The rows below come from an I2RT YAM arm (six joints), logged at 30 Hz.
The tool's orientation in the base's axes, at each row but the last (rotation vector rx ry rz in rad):
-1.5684 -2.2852 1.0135
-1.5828 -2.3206 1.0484
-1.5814 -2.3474 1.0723
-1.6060 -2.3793 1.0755
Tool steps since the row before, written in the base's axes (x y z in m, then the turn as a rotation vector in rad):
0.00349 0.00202 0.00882 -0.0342 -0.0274 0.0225
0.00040 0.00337 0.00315 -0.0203 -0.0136 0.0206
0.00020 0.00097 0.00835 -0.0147 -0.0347 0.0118
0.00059 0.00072 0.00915 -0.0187 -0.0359 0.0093
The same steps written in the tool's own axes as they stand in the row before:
-0.00159 -0.00250 -0.00923 -0.0145 -0.0455 0.0122
0.00193 -0.00095 -0.00410 -0.0082 -0.0309 0.0006
-0.00161 -0.00472 -0.00677 -0.0261 -0.0256 0.0149
-0.00248 -0.00473 -0.00749 -0.0246 -0.0275 0.0191

